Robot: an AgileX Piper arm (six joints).
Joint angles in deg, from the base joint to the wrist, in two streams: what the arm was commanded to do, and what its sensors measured. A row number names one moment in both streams.
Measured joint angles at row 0: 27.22, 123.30, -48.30, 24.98, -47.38, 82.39
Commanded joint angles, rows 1 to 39: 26.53, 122.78, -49.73, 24.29, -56.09, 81.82; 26.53, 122.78, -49.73, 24.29, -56.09, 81.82; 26.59, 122.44, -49.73, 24.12, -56.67, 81.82; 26.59, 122.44, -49.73, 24.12, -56.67, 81.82; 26.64, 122.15, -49.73, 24.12, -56.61, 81.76; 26.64, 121.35, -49.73, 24.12, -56.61, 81.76; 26.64, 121.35, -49.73, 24.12, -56.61, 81.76; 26.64, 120.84, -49.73, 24.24, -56.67, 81.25; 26.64, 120.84, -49.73, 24.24, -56.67, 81.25; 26.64, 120.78, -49.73, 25.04, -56.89, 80.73; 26.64, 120.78, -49.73, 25.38, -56.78, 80.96; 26.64, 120.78, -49.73, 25.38, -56.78, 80.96; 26.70, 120.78, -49.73, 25.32, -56.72, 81.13; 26.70, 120.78, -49.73, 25.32, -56.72, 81.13; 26.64, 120.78, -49.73, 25.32, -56.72, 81.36; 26.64, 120.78, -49.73, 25.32, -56.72, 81.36; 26.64, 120.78, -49.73, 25.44, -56.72, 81.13; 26.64, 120.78, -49.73, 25.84, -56.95, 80.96; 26.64, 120.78, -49.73, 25.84, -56.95, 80.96; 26.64, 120.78, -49.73, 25.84, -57.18, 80.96; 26.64, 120.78, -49.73, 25.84, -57.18, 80.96; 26.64, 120.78, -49.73, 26.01, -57.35, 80.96; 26.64, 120.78, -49.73, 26.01, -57.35, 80.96; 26.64, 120.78, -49.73, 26.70, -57.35, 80.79; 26.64, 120.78, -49.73, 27.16, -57.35, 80.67; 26.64, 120.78, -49.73, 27.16, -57.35, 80.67; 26.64, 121.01, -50.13, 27.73, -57.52, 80.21; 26.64, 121.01, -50.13, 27.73, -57.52, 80.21; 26.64, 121.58, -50.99, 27.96, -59.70, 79.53; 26.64, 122.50, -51.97, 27.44, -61.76, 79.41; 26.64, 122.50, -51.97, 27.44, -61.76, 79.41; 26.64, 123.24, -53.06, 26.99, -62.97, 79.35; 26.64, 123.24, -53.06, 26.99, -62.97, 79.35; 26.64, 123.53, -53.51, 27.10, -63.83, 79.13; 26.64, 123.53, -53.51, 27.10, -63.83, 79.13; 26.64, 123.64, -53.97, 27.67, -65.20, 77.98; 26.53, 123.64, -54.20, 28.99, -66.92, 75.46; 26.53, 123.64, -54.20, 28.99, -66.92, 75.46; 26.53, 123.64, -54.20, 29.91, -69.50, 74.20
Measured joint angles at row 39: 28.48, 124.79, -50.19, 27.67, -52.31, 77.46
